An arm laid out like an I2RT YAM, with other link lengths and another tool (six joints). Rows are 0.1 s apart.
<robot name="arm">
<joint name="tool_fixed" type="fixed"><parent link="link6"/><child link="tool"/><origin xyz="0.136 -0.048 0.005" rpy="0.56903 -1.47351 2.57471"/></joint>
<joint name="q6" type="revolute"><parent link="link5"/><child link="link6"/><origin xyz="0.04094 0 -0.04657"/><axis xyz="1 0 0"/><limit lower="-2.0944" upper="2.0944"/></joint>
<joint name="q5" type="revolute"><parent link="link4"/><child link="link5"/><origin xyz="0.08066 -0.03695 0.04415"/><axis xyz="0 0 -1"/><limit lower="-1.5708" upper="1.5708"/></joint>
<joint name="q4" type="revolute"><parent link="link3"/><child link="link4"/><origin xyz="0.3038 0.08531 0.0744"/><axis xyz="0 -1 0"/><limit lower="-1.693" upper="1.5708"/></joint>
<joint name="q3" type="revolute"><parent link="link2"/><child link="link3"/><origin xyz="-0.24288 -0.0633 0"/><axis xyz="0 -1 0"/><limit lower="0" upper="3.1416"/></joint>
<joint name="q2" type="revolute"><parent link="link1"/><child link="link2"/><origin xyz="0.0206 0.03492 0.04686"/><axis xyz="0 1 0"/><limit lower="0" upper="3.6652"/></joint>
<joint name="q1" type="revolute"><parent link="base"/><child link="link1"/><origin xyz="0 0 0.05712"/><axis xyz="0 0 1"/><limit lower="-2.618" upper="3.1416"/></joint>
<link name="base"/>
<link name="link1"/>
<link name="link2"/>
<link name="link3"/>
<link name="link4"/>
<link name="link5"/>
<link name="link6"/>
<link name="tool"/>
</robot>
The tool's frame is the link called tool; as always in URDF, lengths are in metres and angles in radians.
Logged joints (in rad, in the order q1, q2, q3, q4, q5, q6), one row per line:
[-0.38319 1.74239 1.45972 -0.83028 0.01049 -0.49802]
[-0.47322 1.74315 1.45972 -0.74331 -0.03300 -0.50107]
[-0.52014 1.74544 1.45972 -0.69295 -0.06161 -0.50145]
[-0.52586 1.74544 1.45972 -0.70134 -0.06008 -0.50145]
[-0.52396 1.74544 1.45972 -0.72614 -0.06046 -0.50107]
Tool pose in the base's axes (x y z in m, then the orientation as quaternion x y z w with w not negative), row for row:
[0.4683 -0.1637 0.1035 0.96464 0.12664 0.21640 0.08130]
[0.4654 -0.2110 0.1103 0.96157 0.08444 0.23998 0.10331]
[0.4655 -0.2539 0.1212 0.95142 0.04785 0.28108 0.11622]
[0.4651 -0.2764 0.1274 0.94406 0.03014 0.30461 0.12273]
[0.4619 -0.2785 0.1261 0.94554 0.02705 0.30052 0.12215]
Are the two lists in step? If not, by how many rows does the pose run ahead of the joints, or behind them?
The pose runs 1 row behind the joints: the pose in row i belongs to the joints in row i - 1.
